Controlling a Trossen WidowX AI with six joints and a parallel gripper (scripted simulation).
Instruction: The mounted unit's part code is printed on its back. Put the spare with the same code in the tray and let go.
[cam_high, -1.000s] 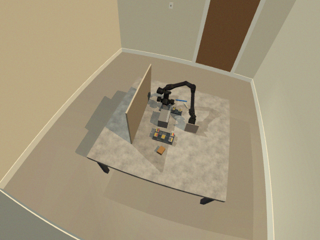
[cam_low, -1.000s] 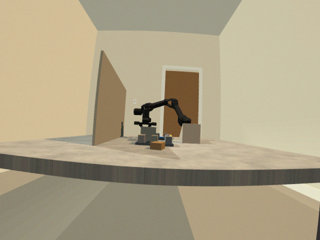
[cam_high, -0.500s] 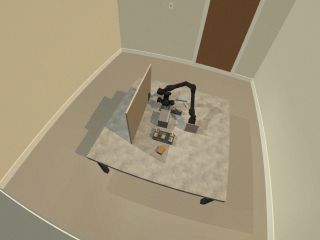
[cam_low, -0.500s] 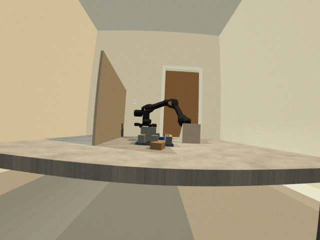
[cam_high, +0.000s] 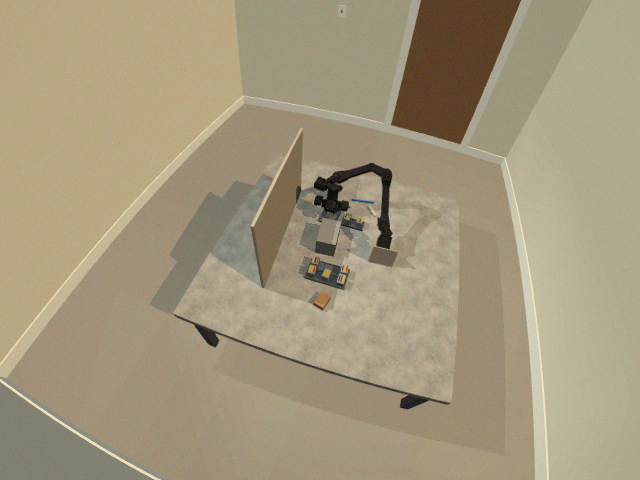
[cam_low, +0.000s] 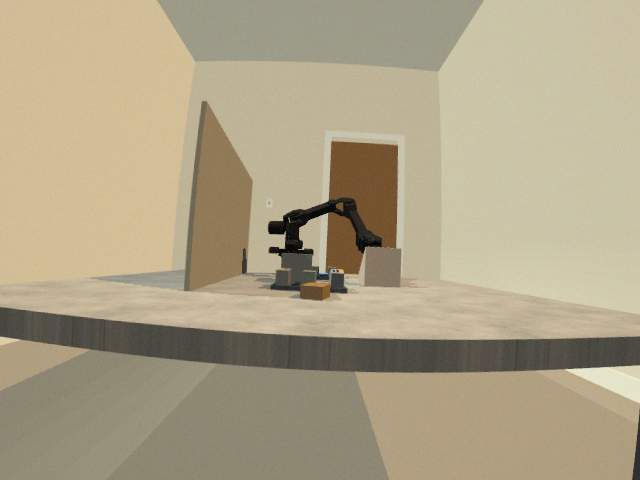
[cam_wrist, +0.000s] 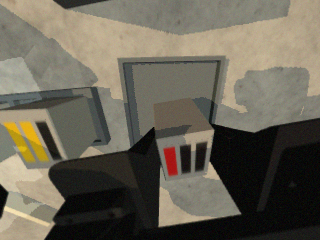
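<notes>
My gripper tip is now 30 mm below the grey spare. Round my gripper tip: dock 140 mm behind, 20 mm below; grey mounted unit 60 mm behind, 200 mm to the left, 30 mm above; grey tray 20 mm below.
</notes>
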